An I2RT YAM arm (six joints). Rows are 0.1 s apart.
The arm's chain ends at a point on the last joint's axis. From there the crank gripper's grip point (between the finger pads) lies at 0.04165 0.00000 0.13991 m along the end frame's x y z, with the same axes.
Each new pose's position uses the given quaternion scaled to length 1; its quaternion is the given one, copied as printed.
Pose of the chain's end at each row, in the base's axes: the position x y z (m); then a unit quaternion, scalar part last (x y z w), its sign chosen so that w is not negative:
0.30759, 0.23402, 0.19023, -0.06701, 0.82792, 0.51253, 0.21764
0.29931, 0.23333, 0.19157, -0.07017, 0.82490, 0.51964, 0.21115
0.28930, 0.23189, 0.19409, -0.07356, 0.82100, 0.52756, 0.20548
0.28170, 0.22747, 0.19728, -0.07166, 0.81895, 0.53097, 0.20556
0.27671, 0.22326, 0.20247, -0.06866, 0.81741, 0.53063, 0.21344
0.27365, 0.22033, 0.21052, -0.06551, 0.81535, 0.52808, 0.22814
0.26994, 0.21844, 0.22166, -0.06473, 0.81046, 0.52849, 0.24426
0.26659, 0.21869, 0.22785, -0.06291, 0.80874, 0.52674, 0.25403
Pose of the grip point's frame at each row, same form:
0.31107, 0.36151, 0.11921, -0.06701, 0.82792, 0.51253, 0.21764
0.30032, 0.36174, 0.12215, -0.07017, 0.82490, 0.51964, 0.21115
0.28796, 0.36132, 0.12659, -0.07356, 0.82100, 0.52756, 0.20548
0.28046, 0.35747, 0.13089, -0.07166, 0.81895, 0.53097, 0.20556
0.27787, 0.35349, 0.13653, -0.06866, 0.81741, 0.53063, 0.21344
0.27906, 0.35058, 0.14483, -0.06551, 0.81535, 0.52808, 0.22814
0.27943, 0.34910, 0.15726, -0.06473, 0.81046, 0.52849, 0.24426
0.27886, 0.34927, 0.16376, -0.06291, 0.80874, 0.52674, 0.25403

